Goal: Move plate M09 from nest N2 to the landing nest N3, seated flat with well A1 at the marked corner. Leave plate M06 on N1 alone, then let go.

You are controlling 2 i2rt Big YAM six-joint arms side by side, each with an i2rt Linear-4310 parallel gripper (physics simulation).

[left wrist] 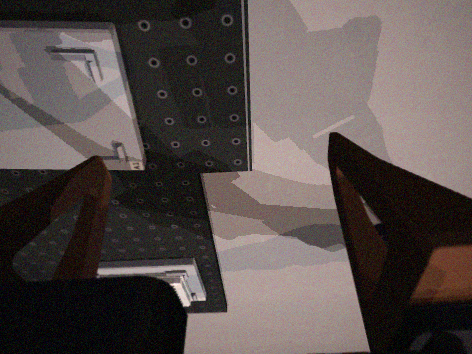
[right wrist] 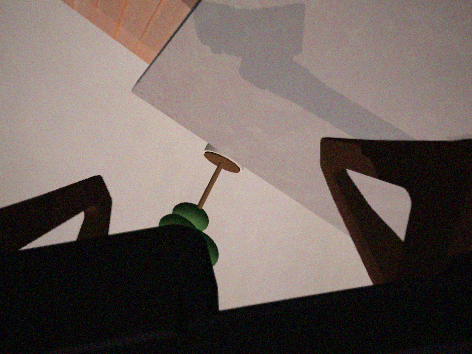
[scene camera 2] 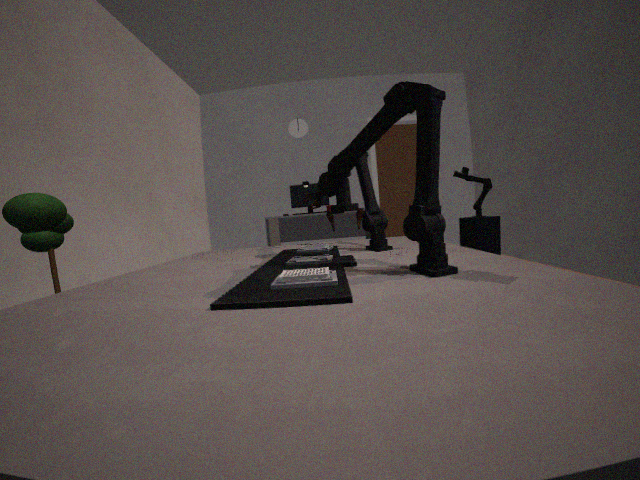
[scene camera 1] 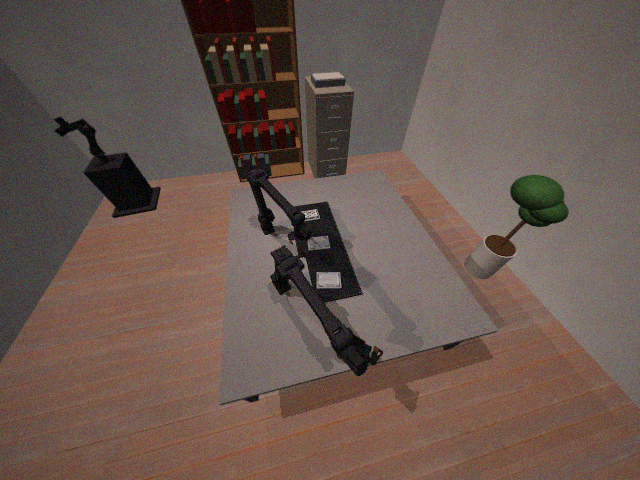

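Note:
A white welled plate (scene camera 1: 311,213) (scene camera 2: 306,273) sits in the nest at the bookshelf end of the black perforated board (scene camera 1: 345,281) (scene camera 2: 242,299) (left wrist: 220,95); in the left wrist view part of this plate (left wrist: 180,292) is hidden. The middle nest (scene camera 1: 321,243) (scene camera 2: 309,259) (left wrist: 65,100) is bare, with corner brackets and an A1 mark. A pale plate (scene camera 1: 328,280) sits at the board's other end. Plate names are unreadable. My left gripper (scene camera 1: 301,240) (scene camera 2: 346,227) (left wrist: 213,156) is open and empty above the board's edge beside the middle nest. My right gripper (scene camera 1: 376,354) (right wrist: 214,169) is open and empty, near the table's front edge.
A dark tab (scene camera 2: 346,260) juts from the board's side beside the middle nest. The grey table (scene camera 1: 413,268) (scene camera 2: 320,372) surrounds the board. A potted plant (scene camera 1: 491,255) (right wrist: 222,161), a bookshelf (scene camera 1: 299,103) and a filing cabinet (scene camera 1: 330,124) stand beyond the table.

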